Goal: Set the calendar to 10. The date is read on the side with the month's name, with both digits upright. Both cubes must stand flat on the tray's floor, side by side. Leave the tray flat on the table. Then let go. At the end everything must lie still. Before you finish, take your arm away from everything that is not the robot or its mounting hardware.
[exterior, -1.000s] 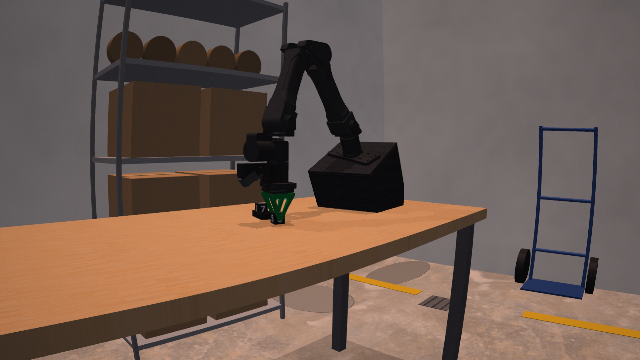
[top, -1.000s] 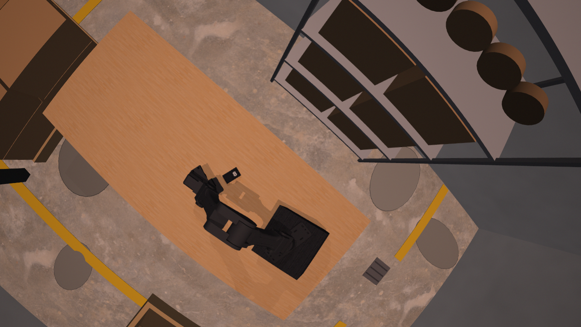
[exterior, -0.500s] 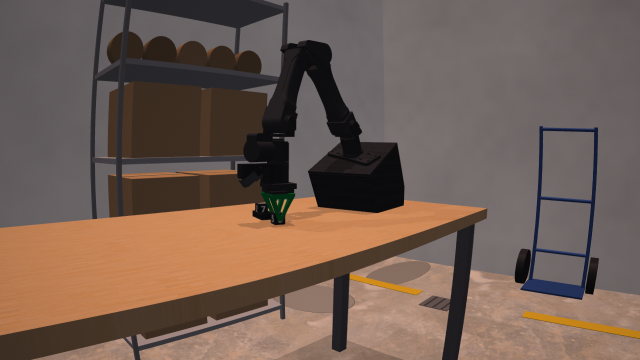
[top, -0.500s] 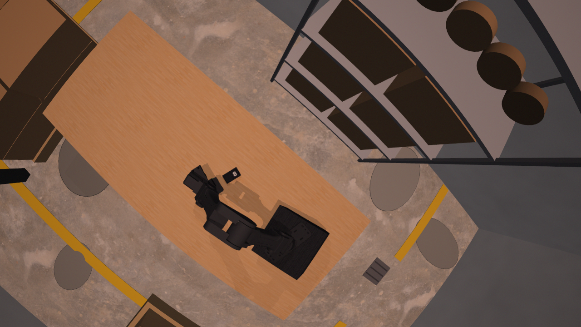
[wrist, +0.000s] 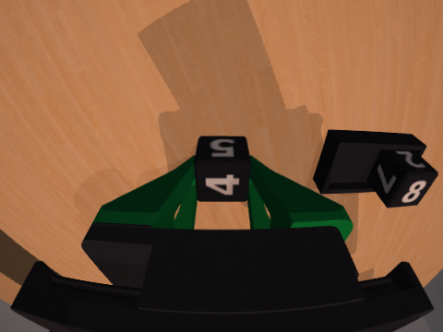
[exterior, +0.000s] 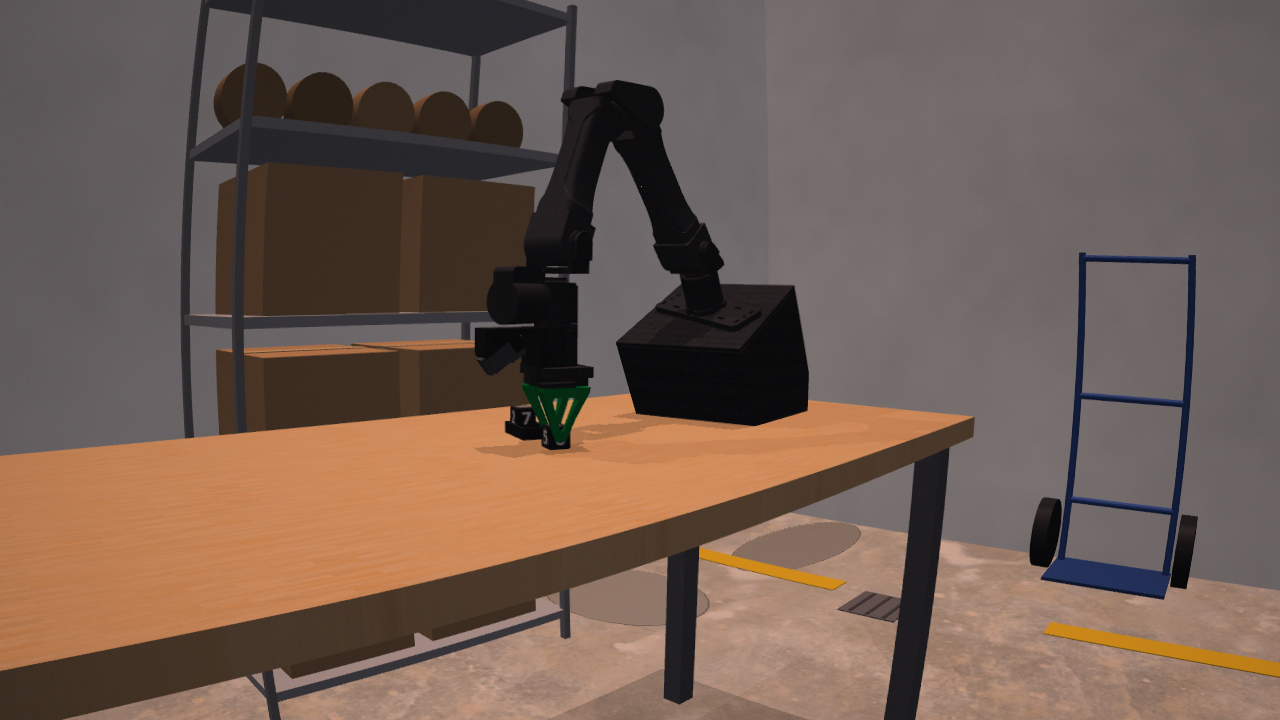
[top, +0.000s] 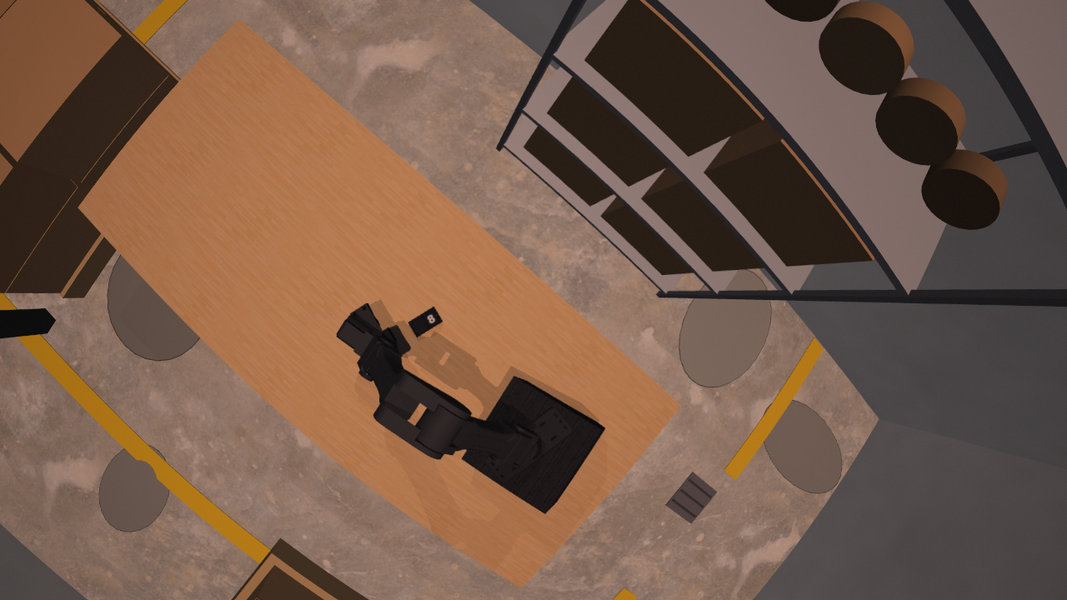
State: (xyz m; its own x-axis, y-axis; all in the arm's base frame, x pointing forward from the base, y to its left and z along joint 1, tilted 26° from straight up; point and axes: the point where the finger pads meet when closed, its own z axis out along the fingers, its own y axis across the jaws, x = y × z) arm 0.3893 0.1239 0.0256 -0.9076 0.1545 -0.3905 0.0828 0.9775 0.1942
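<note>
My gripper is now 11 cm to the left of the black tray, 1 cm past it and 1 cm above it.
</note>
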